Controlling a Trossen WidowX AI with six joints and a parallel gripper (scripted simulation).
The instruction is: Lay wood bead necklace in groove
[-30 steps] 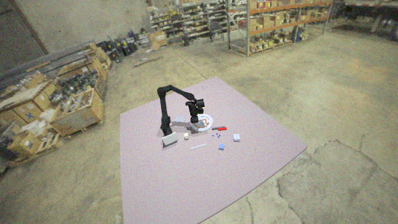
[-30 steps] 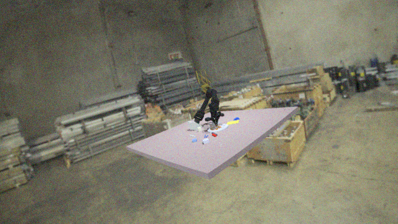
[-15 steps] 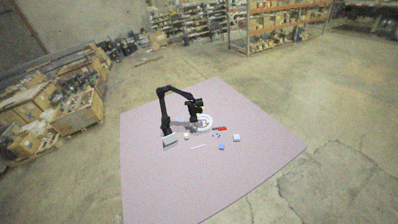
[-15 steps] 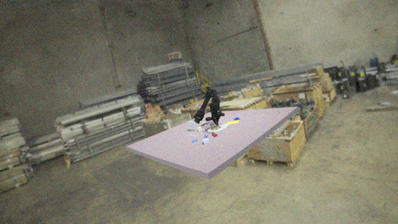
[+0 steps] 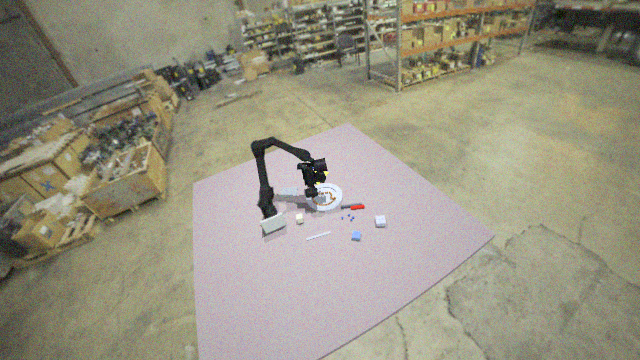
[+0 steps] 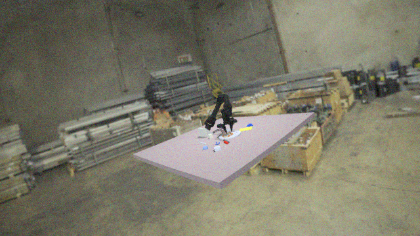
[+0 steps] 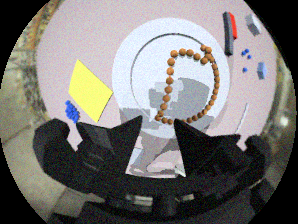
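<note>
Now: the yellow sheet 14 cm to the left of my gripper tip, 7 cm ahead of it and 2 cm below it. From my gripper tip the other things lie so: cream cube 13 cm to the right, 12 cm behind; then red-handled tool 18 cm to the right, 17 cm ahead, 1 cm below; then grey plate 12 cm behind, 10 cm to the left, 2 cm below.
</note>
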